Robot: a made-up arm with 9 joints. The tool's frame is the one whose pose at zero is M.
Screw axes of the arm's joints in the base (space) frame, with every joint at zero. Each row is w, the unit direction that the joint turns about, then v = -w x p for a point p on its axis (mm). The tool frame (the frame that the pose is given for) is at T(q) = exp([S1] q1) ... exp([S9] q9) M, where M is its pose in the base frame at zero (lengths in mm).
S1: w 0 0 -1 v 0 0 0
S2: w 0 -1 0 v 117.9 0 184.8
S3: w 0 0 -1 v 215.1 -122.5 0
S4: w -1 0 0 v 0 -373.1 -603
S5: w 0 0 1 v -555.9 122.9 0
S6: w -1 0 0 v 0 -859.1 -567.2
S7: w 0 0 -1 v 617.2 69.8 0
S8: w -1 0 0 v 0 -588.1 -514
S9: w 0 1 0 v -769.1 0 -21.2
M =
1 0 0 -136.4
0 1 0 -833.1
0 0 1 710.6
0 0 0 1
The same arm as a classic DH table. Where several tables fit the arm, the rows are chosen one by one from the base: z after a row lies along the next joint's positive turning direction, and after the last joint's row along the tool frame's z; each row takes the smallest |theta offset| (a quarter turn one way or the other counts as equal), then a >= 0, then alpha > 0; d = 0 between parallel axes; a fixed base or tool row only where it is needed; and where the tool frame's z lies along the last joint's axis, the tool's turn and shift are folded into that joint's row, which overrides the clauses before.
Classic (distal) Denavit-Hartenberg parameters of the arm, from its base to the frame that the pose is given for. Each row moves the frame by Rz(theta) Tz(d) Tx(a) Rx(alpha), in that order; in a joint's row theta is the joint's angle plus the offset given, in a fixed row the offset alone. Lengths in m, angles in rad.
base (fixed): d 0.0000  theta0 0.0000  a 0.0000  alpha 3.1416
joint 1: d -0.1179  theta0 0.0000  a -0.1848  alpha -1.5708
joint 2: d 0.2151  theta0 0.0000  a 0.0623  alpha 1.5708
joint 3: d -0.2552  theta0 1.5708  a 0.3879  alpha -1.5708
joint 4: d 0.0004  theta0 0.0000  a -0.0471  alpha -1.5708
joint 5: d 0.4860  theta0 0.0000  a 0.0113  alpha 1.5708
joint 6: d -0.1927  theta0 0.0000  a 0.0500  alpha 1.5708
joint 7: d 0.2710  theta0 0.0000  a -0.1032  alpha -1.5708
joint 8: d 0.0910  theta0 1.5708  a 0.1810  alpha -1.5708
joint 9: d -0.3191  theta0 -1.5708  a 0.1152  alpha -1.5708
tool (fixed): d -0.0585  theta0 3.1416  a 0.0000  alpha 0.0000

